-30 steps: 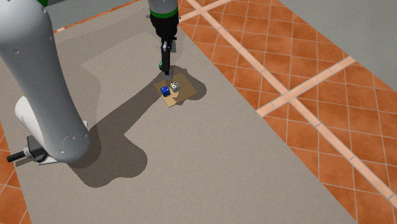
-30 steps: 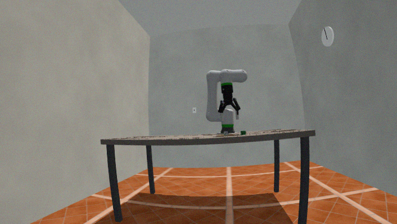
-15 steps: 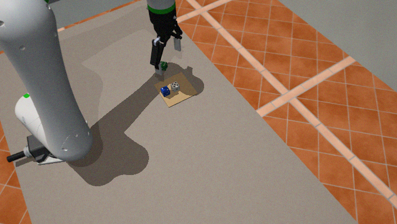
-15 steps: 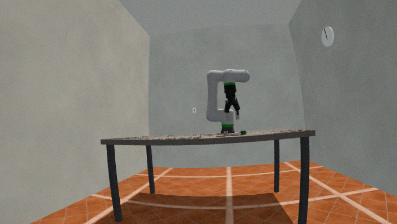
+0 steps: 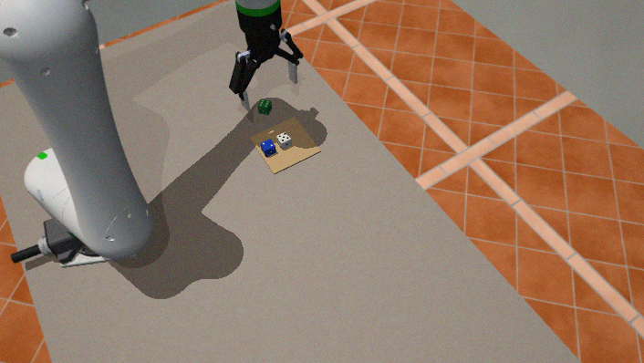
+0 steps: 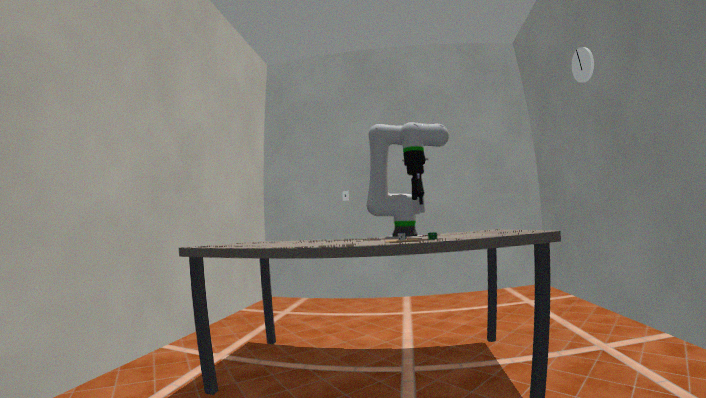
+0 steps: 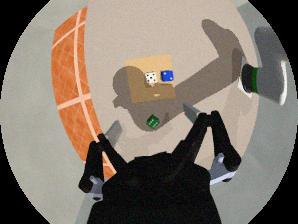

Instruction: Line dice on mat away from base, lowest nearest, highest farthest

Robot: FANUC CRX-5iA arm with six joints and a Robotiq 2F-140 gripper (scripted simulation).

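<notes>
The green die is 50 mm to the left of my hand and 110 mm below it. The rest, counted from my hand: blue die (50 mm behind, 90 mm to the right, 110 mm below); then tan mat (80 mm to the right, 120 mm below); then white die (80 mm to the right, 110 mm below).
</notes>
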